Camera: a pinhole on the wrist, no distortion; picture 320 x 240 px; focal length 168.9 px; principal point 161.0 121.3 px. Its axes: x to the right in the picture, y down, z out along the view. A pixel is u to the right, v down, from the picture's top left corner.
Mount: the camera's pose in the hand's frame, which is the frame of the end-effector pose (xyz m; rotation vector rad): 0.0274 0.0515 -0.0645 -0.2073 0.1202 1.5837
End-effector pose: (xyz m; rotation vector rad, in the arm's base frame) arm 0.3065 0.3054 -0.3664 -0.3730 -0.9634 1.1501
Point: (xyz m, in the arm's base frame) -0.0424 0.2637 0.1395
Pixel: 60.6 73.5
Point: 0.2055 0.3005 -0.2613
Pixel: 64.0 106.6
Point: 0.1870 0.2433 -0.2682
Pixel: 66.2 151.9
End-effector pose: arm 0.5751 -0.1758 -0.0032 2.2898 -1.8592 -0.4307
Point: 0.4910 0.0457 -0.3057
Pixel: 75.6 214.4
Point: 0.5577 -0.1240 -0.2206
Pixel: 49.5 150.0
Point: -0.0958 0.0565 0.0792
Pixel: outside the picture
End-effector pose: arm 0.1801 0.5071 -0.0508 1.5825 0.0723 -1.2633
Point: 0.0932 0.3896 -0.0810
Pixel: 57.1 96.8
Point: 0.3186 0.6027 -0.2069
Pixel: behind the camera
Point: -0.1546 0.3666 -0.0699
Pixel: 24.0 156.5
